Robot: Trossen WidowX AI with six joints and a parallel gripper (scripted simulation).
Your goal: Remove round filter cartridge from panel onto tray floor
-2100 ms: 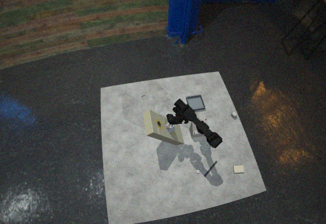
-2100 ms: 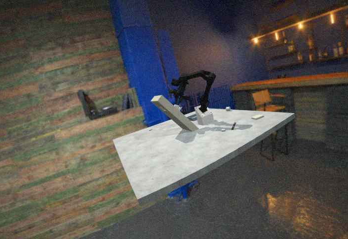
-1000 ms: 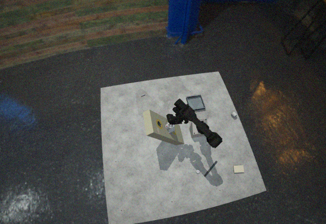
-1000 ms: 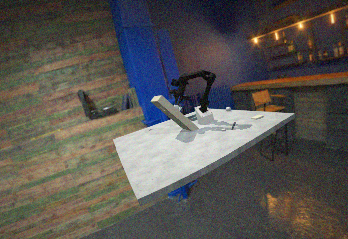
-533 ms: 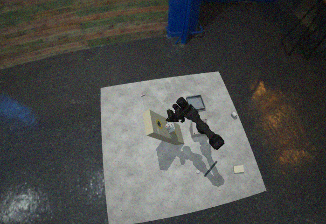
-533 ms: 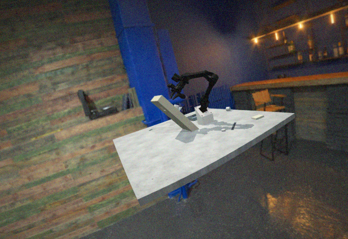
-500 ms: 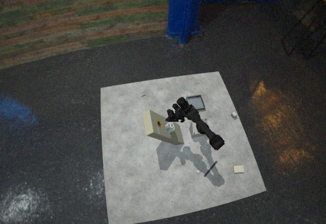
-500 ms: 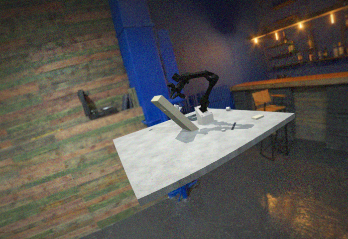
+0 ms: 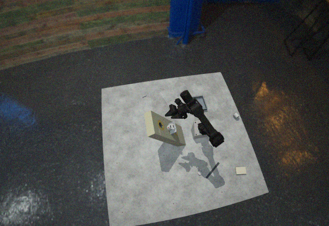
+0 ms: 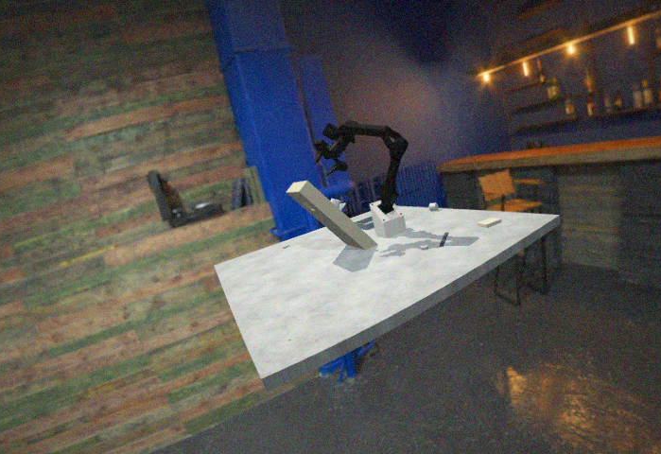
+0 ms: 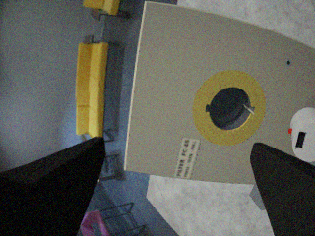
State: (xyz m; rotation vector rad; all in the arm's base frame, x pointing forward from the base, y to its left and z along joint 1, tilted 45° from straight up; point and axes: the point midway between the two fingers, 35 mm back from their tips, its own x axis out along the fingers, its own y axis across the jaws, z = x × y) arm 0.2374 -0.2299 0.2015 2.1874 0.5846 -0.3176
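Now: the round filter cartridge 16 cm below my gripper tip, 3 cm behind it and 1 cm to the left of it. The rest, counted from my gripper tip: beige block (52 cm behind, 45 cm to the left, 39 cm below); then small pin (47 cm to the right, 39 cm below, 9 cm ahead); then tray (38 cm below, 38 cm behind, 25 cm to the right).
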